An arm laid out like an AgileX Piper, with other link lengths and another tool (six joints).
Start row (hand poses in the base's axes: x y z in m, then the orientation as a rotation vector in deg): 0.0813, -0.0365, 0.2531, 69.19, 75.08, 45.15
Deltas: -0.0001, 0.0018, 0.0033, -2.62, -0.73, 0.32; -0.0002, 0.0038, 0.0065, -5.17, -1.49, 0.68; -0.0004, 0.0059, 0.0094, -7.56, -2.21, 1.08; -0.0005, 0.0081, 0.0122, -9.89, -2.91, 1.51; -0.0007, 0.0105, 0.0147, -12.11, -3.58, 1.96; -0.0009, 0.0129, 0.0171, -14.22, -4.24, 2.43; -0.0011, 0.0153, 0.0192, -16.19, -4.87, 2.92; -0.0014, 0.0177, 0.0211, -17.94, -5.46, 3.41; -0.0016, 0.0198, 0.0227, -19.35, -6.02, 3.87; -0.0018, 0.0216, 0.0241, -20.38, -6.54, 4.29; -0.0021, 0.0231, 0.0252, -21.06, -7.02, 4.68; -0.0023, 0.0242, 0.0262, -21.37, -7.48, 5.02; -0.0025, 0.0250, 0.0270, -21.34, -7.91, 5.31; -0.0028, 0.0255, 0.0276, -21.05, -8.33, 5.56; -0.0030, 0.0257, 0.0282, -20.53, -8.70, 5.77; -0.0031, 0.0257, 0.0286, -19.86, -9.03, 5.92; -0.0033, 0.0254, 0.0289, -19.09, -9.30, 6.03; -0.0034, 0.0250, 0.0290, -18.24, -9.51, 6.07; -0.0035, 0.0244, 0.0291, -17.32, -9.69, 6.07; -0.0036, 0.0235, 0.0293, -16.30, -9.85, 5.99; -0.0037, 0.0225, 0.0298, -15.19, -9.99, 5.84; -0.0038, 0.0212, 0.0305, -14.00, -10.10, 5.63
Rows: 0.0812, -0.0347, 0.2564, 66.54, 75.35, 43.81; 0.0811, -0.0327, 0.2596, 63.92, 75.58, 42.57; 0.0809, -0.0306, 0.2625, 61.42, 75.80, 41.45; 0.0808, -0.0284, 0.2653, 58.97, 76.01, 40.37; 0.0806, -0.0260, 0.2678, 56.60, 76.21, 39.38; 0.0804, -0.0236, 0.2702, 54.33, 76.39, 38.47; 0.0802, -0.0212, 0.2723, 52.17, 76.56, 37.66; 0.0799, -0.0188, 0.2742, 50.20, 76.70, 36.99; 0.0797, -0.0167, 0.2758, 48.54, 76.78, 36.53; 0.0795, -0.0149, 0.2772, 47.22, 76.79, 36.30; 0.0792, -0.0134, 0.2783, 46.22, 76.76, 36.29; 0.0790, -0.0123, 0.2793, 45.55, 76.66, 36.51; 0.0788, -0.0115, 0.2801, 45.19, 76.49, 36.93; 0.0785, -0.0110, 0.2807, 45.07, 76.27, 37.52; 0.0783, -0.0108, 0.2813, 45.17, 76.02, 38.22; 0.0782, -0.0108, 0.2817, 45.44, 75.74, 38.97; 0.0780, -0.0111, 0.2820, 45.85, 75.47, 39.74; 0.0779, -0.0115, 0.2821, 46.38, 75.18, 40.50; 0.0778, -0.0121, 0.2822, 47.01, 74.88, 41.27; 0.0777, -0.0130, 0.2824, 47.77, 74.52, 42.05; 0.0776, -0.0140, 0.2829, 48.65, 74.11, 42.84; 0.0775, -0.0153, 0.2836, 49.65, 73.67, 43.64
